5 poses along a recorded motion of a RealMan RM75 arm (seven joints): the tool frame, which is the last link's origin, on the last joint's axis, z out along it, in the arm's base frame.
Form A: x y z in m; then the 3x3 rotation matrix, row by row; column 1 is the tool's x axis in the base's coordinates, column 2 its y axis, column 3 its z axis. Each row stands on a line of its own.
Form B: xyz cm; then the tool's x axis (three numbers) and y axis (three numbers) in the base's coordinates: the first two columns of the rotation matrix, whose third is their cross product. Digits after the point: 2 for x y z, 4 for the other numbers.
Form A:
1:
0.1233 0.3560 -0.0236
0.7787 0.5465 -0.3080
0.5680 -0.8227 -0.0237
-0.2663 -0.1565 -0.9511
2:
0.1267 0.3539 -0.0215
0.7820 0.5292 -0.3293
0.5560 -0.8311 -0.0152
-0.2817 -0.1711 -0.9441
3:
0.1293 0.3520 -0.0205
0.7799 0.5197 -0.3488
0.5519 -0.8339 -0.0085
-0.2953 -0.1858 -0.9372
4:
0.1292 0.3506 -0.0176
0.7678 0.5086 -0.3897
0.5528 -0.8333 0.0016
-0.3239 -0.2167 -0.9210
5:
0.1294 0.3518 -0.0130
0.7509 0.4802 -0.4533
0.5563 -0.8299 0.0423
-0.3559 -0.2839 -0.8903
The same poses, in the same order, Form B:
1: 12.33 35.60 -2.36 0.7787 0.5680 -0.2663 0.5465 -0.8227 -0.1565
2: 12.67 35.39 -2.15 0.7820 0.5560 -0.2817 0.5292 -0.8311 -0.1711
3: 12.93 35.20 -2.05 0.7799 0.5519 -0.2953 0.5197 -0.8339 -0.1858
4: 12.92 35.06 -1.76 0.7678 0.5528 -0.3239 0.5086 -0.8333 -0.2167
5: 12.94 35.18 -1.30 0.7509 0.5563 -0.3559 0.4802 -0.8299 -0.2839
